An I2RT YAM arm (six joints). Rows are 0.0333 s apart.
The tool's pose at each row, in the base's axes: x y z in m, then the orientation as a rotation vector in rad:
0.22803, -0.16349, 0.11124, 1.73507, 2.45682, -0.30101
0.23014, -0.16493, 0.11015, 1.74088, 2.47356, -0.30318
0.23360, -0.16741, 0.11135, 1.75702, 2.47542, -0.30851
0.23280, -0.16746, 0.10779, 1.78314, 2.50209, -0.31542
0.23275, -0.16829, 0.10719, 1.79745, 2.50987, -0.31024
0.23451, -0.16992, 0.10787, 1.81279, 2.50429, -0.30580
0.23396, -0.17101, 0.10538, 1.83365, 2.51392, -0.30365
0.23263, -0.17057, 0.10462, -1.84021, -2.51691, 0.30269
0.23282, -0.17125, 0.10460, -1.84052, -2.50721, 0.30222
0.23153, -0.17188, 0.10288, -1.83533, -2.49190, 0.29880
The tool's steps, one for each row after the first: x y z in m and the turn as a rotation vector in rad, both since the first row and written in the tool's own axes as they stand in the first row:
-0.00180, 0.00162, 0.00135, 0.00976, 0.01362, -0.00493
-0.00549, 0.00397, 0.00069, 0.01934, 0.02158, 0.00167
-0.00452, 0.00353, 0.00418, 0.04285, 0.05096, 0.00160
-0.00514, 0.00327, 0.00496, 0.04793, 0.06508, 0.00503
-0.00737, 0.00433, 0.00464, 0.04874, 0.07059, 0.01487
-0.00767, 0.00370, 0.00732, 0.05871, 0.08850, 0.02022
-0.00665, 0.00266, 0.00799, 0.07206, 0.10891, 0.02012
-0.00734, 0.00262, 0.00816, 0.07701, 0.11520, 0.02315
-0.00712, 0.00136, 0.01000, 0.08533, 0.12879, 0.02479

